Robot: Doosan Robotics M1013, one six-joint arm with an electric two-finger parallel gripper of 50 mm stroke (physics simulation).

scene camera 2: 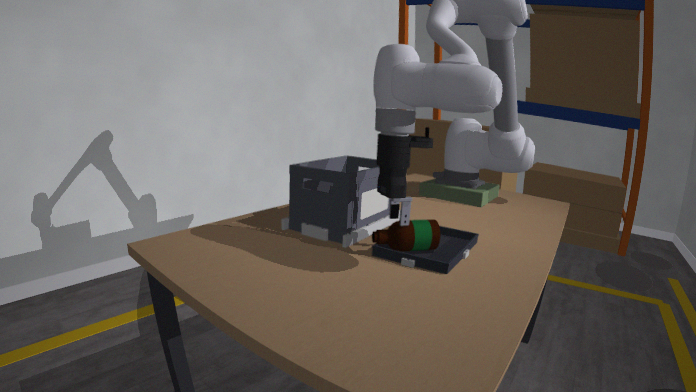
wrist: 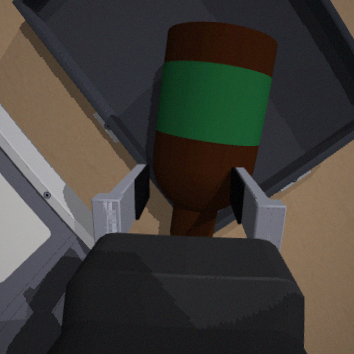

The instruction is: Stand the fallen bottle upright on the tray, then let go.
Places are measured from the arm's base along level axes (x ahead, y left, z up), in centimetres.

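Pixels of known places: gripper, fingertip midpoint: [scene camera 2: 398, 221] [wrist: 189, 182]; arm's base at its link origin: [scene camera 2: 461, 183].
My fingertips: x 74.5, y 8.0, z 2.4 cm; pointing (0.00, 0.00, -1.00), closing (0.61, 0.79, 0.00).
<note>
Ahead of a thing's pixels: the offset from my fingertips to its top centre. Level surfaces: height alone.
A brown bottle @(dx -0.5, dy +1.7, dz +0.4 cm) [scene camera 2: 401, 236] [wrist: 200, 172] with a green band lies on its side in the dark tray @(dx -6.6, dy +6.3, dz -4.9 cm) [scene camera 2: 412, 263] [wrist: 65, 62]. Its neck reaches over the tray's rim at the corner near the crate. My gripper [scene camera 2: 401, 220] [wrist: 189, 182] is open and empty, pointing down just above the bottle's shoulder and neck. In the wrist view the two fingers stand on either side of the shoulder and neck, and the mouth of the bottle is hidden under the gripper body.
A grey crate @(dx -9.7, dy -21.4, dz +10.0 cm) [scene camera 2: 318, 202] [wrist: 30, 280] with a white label stands beside the tray, close to the gripper, with light brackets at its base. The arm's green base plate [scene camera 2: 450, 193] is at the back of the table @(dz -7.5 cm) [scene camera 2: 320, 320]. Shelving with boxes stands behind.
</note>
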